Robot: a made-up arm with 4 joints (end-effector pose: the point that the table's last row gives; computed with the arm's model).
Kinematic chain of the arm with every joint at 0, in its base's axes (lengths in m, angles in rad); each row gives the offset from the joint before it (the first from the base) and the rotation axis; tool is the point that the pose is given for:
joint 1: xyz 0 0 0.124 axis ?
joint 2: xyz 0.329 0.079 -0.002 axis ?
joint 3: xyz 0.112 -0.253 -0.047 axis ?
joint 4: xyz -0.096 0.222 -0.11 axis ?
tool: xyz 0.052 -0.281 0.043
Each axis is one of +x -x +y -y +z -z.
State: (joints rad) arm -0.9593 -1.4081 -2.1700 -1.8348
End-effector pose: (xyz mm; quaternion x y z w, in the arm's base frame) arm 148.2 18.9 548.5 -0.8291 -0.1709 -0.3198 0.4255
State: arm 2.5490 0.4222 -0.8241 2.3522
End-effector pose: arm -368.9 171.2 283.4 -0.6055 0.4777 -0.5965 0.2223
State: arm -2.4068 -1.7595 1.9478 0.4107
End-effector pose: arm -87.2 30.2 34.5 0.6494 -0.0128 0.3034 0.6972
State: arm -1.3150 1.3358 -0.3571 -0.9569
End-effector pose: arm 190.0 324.8 635.0 -0.5216 -0.3857 0.7303 0.2142
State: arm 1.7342 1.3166 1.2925 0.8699
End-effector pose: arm 104.5 -12.0 -466.5 -0.2112 0.7727 0.5222 0.2927
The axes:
joint 1: +y
joint 2: +z
joint 3: +y
joint 4: -z

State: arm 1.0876 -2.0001 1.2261 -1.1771
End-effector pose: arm -123.3 15.9 -166.9 0.3230 0.3791 -0.5776 0.6468
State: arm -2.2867 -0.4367 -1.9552 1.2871
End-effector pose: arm -89.8 -194.9 759.7 -0.5279 0.6443 -0.1353 0.5365
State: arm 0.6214 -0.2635 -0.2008 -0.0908
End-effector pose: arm 217.7 -244.4 -177.5 -0.0431 0.2091 -0.0763 0.9740
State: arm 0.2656 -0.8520 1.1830 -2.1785
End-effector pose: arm 454.4 124.9 -177.4 0.6195 0.1173 0.4329 0.6443
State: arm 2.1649 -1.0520 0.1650 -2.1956
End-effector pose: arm -434.5 -8.6 -283.8 0.5149 0.7381 0.1804 0.3970
